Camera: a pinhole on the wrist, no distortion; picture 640 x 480 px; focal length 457.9 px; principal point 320.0 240.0 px. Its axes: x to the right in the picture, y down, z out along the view. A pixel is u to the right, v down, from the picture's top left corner.
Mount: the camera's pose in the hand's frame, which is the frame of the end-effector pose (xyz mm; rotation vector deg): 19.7 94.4 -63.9 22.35 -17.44 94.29
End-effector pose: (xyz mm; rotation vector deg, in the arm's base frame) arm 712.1 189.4 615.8 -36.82 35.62 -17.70
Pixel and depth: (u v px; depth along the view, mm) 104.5 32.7 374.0
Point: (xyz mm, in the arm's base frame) 997.2 20.8 765.8
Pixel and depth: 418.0 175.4 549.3
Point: 1109.6 338.0 875.9
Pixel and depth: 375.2 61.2 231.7
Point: 908.0 229.8 637.7
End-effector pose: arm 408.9 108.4 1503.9 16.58 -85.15 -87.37
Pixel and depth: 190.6 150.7 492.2
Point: -10.3 150.2 1451.3
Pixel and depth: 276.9 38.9 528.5
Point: -90.0 112.8 1593.0
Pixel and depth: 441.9 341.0 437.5
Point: 159.8 397.6 1574.5
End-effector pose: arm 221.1 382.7 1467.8 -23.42 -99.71 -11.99
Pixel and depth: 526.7 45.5 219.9
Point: 81.9 558.0 1539.5
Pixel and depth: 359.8 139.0 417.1
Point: -112.6 487.0 1537.5
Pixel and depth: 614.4 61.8 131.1
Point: 174.6 537.4 1509.8
